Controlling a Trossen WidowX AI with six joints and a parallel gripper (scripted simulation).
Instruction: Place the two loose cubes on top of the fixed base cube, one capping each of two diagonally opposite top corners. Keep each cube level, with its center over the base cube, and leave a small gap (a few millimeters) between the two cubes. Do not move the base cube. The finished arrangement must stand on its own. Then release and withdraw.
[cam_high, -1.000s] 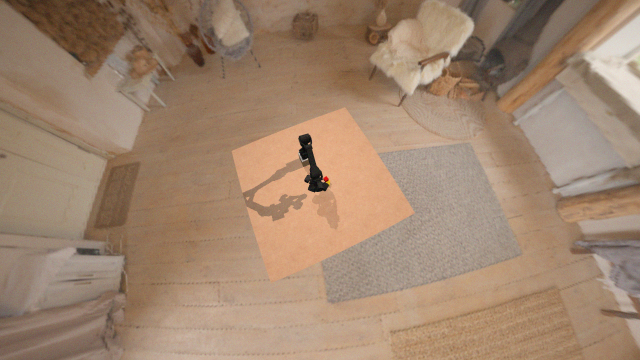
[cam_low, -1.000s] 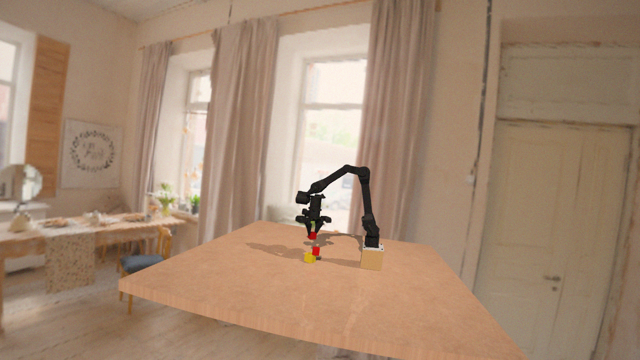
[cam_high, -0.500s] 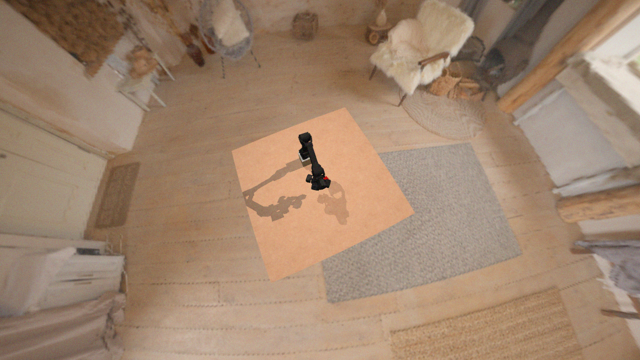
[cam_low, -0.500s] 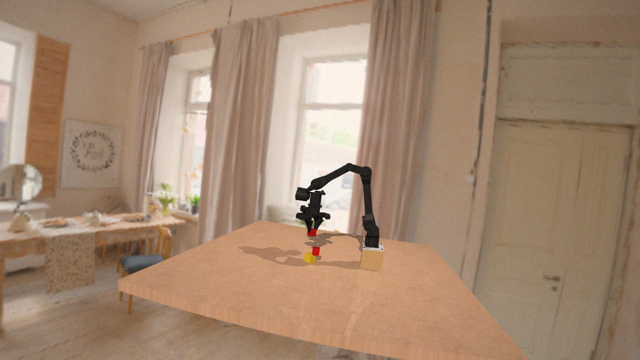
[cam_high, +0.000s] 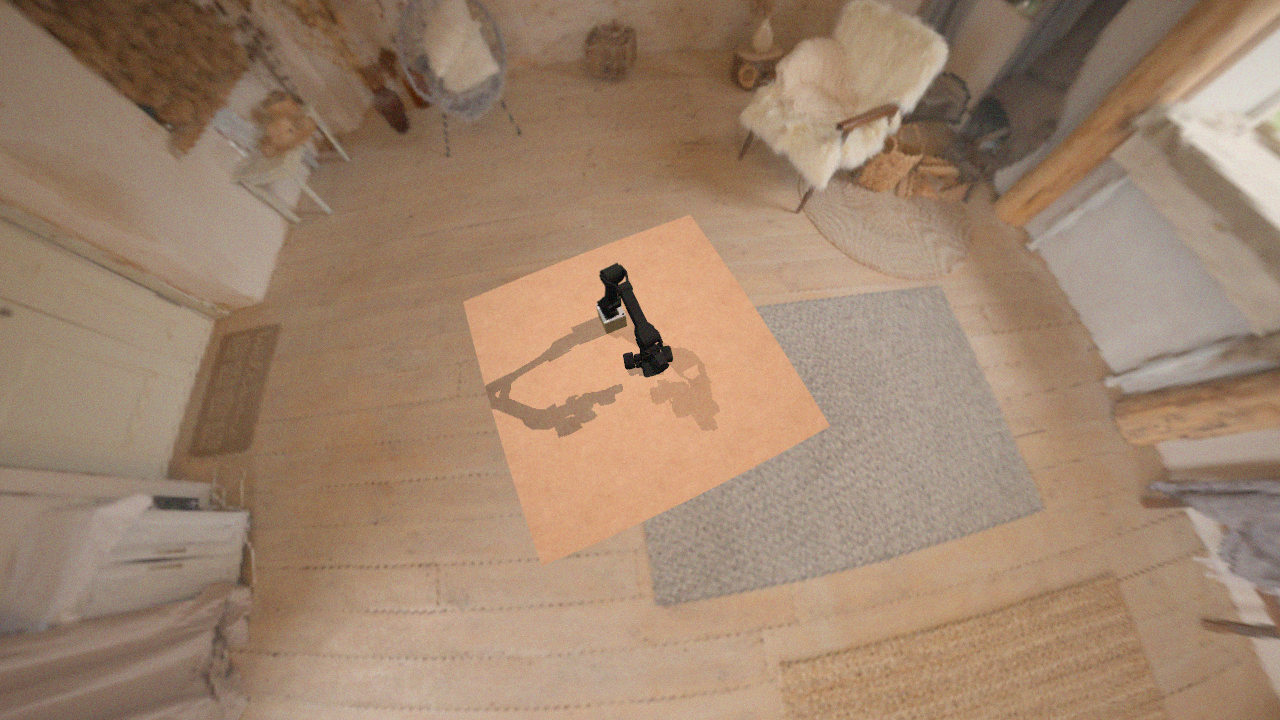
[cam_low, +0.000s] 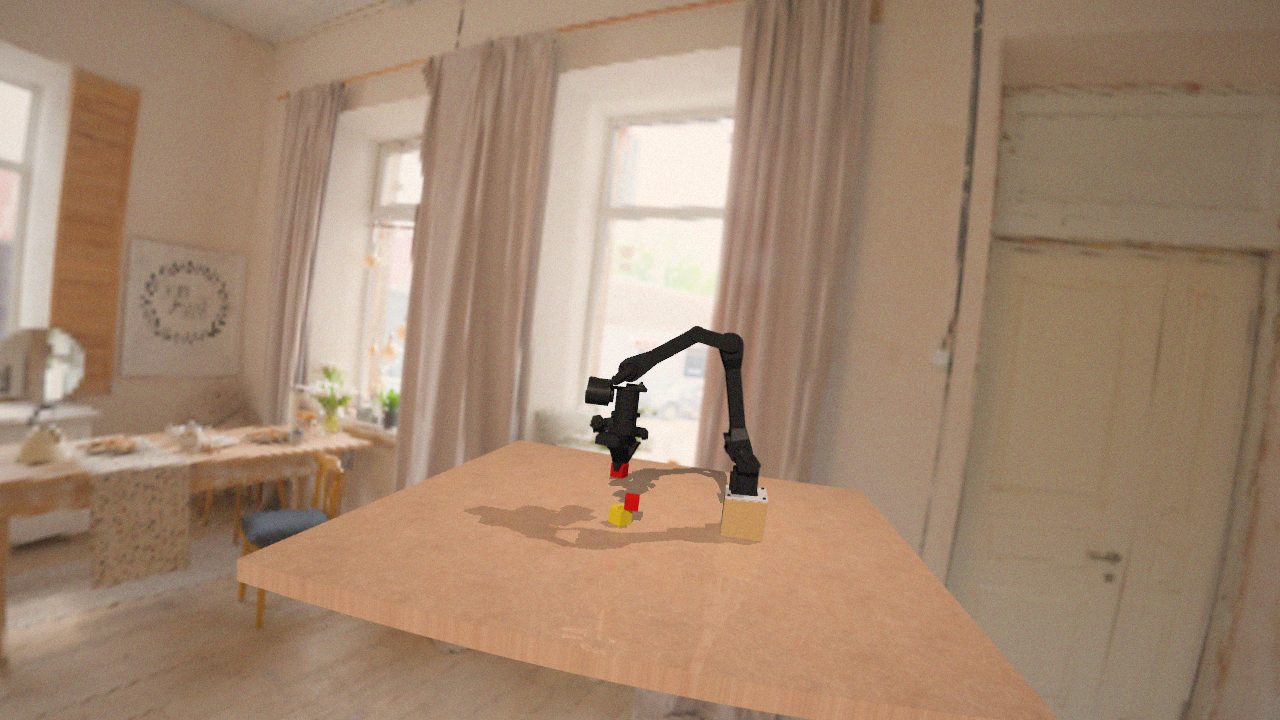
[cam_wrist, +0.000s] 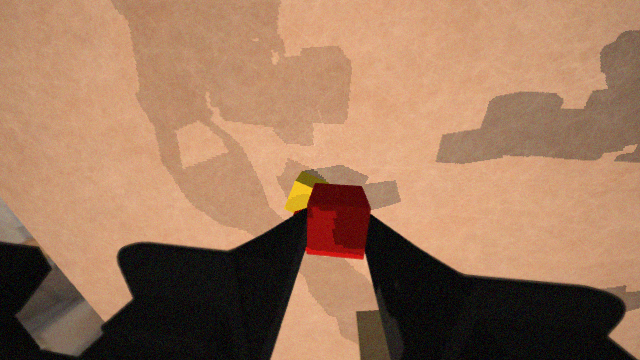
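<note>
The yellow base cube is 20 mm behind my gripper tip, 40 mm to the left of it and 100 mm below it.
</note>
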